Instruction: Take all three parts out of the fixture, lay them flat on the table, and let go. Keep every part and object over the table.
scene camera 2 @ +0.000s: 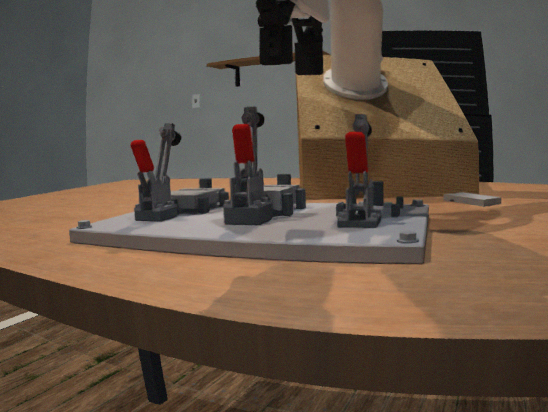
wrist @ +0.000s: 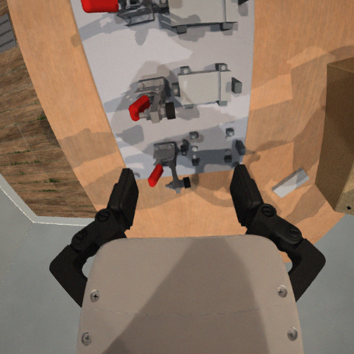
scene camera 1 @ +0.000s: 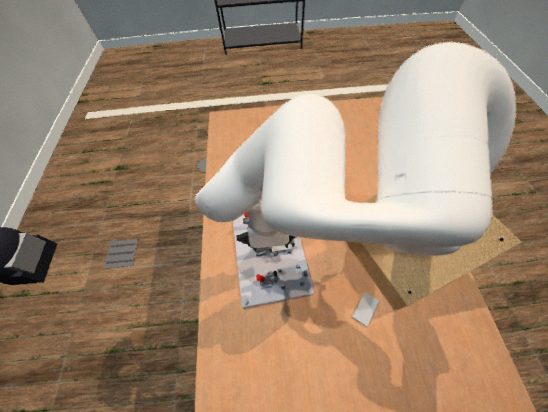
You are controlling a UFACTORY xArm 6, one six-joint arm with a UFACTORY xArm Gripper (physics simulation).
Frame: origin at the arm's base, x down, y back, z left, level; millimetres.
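Seen in the pictures: gripper, between the fingertips: (scene camera 2: pixel 294 69) (scene camera 1: pixel 270 244); arm's base, origin of its link: (scene camera 2: pixel 355 83).
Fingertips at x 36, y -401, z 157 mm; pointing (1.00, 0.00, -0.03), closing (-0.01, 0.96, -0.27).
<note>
Pixels of each thing's top centre, then the offset from my fingertips to it. Level surfaces: height alone.
- table, height of its surface: dx +168 mm
- grey part, centre of its top: (scene camera 2: pixel 472 195) (scene camera 1: pixel 366 308) dx +158, dy +318, dz +102 mm
- second part, centre of its top: (scene camera 2: pixel 272 187) (scene camera 1: pixel 281 244) dx +126, dy +22, dz -52 mm
- third part, centre of its top: (scene camera 2: pixel 189 191) dx +132, dy -12, dz -157 mm
The fixture plate (scene camera 1: pixel 250 291) (scene camera 2: pixel 200 239) (wrist: pixel 112 55) lies on the table (scene camera 1: pixel 300 370) (scene camera 2: pixel 270 295) (wrist: pixel 192 220). One grey part (scene camera 1: pixel 365 309) (scene camera 2: pixel 472 199) (wrist: pixel 291 183) lies flat on the table beside the fixture. A second part (scene camera 2: pixel 281 193) (wrist: pixel 198 87) sits in the middle station, and a third part (scene camera 2: pixel 196 199) (wrist: pixel 197 11) in the far station. The near station in the wrist view holds no part. All three clamp arms stand raised. My gripper (scene camera 1: pixel 266 244) (scene camera 2: pixel 293 64) (wrist: pixel 183 177) is open and empty, high above the fixture. In scene camera 1 the arm hides the parts in the fixture.
Red-handled clamps (scene camera 2: pixel 141 156) (scene camera 2: pixel 243 144) (scene camera 2: pixel 356 152) stand up from the plate. The wooden robot base (scene camera 1: pixel 445 280) (scene camera 2: pixel 390 165) (wrist: pixel 339 140) stands on the table close to the loose part. Bolt heads (scene camera 2: pixel 407 237) (scene camera 2: pixel 83 224) project at the plate's corners.
</note>
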